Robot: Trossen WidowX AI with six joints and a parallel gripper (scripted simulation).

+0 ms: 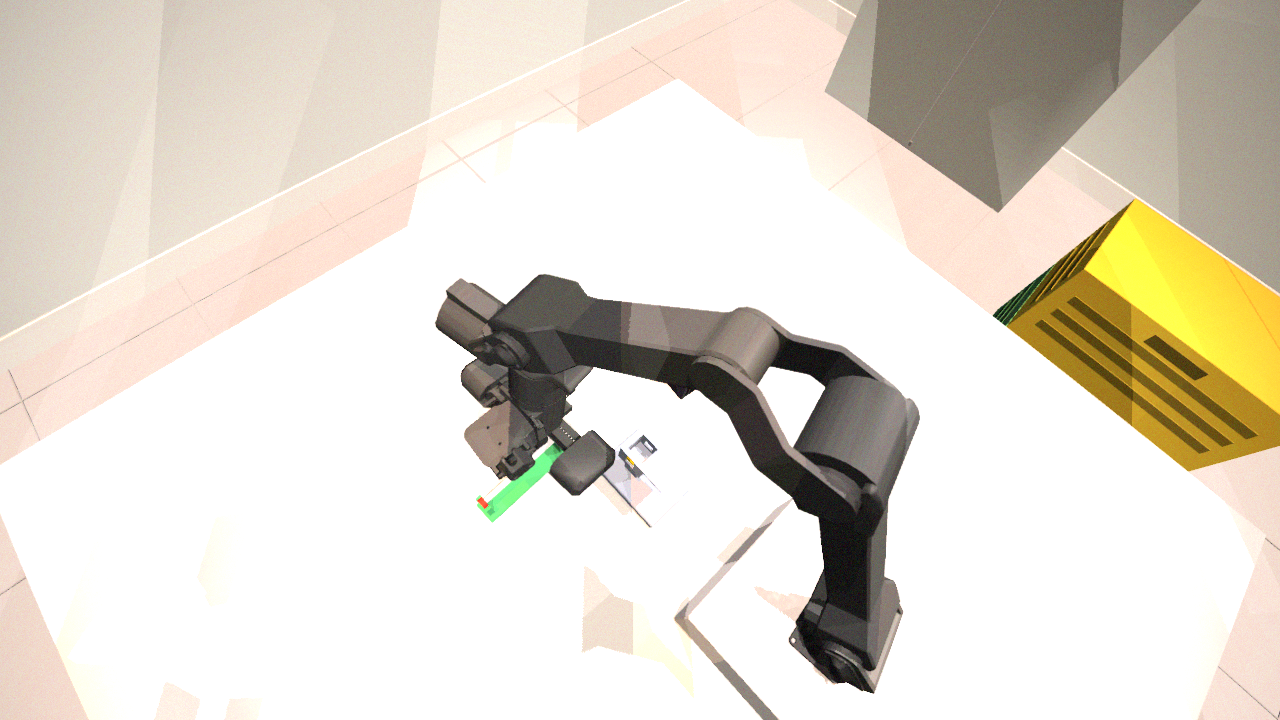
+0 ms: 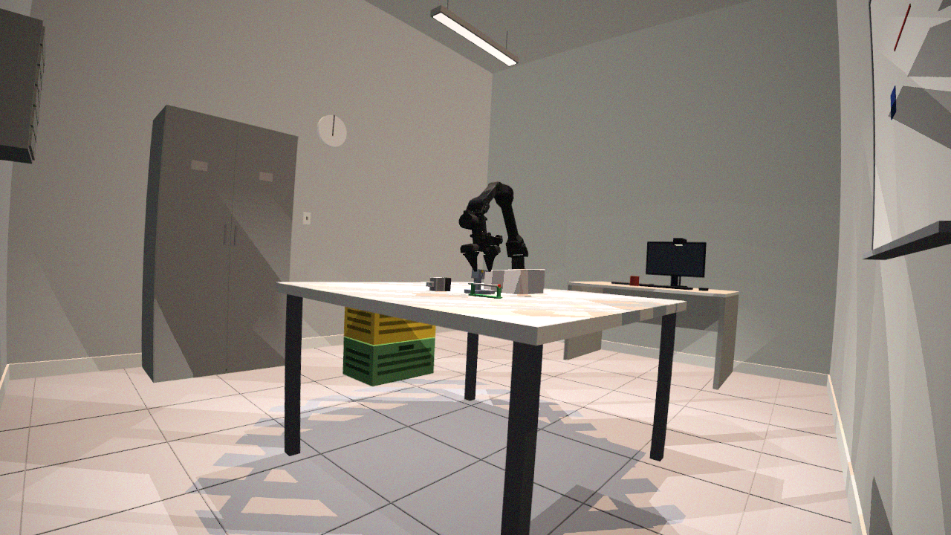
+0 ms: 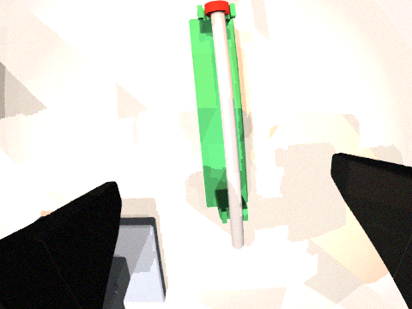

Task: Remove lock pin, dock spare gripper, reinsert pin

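The spare gripper is 25 cm to the right of my gripper tip, 7 cm below it and 2 cm behind it. From my gripper tip the other things lie so: pin cradle: 7 cm below, 2 cm to the left, 1 cm ahead; socket: 10 cm behind, 9 cm to the right, 4 cm below.
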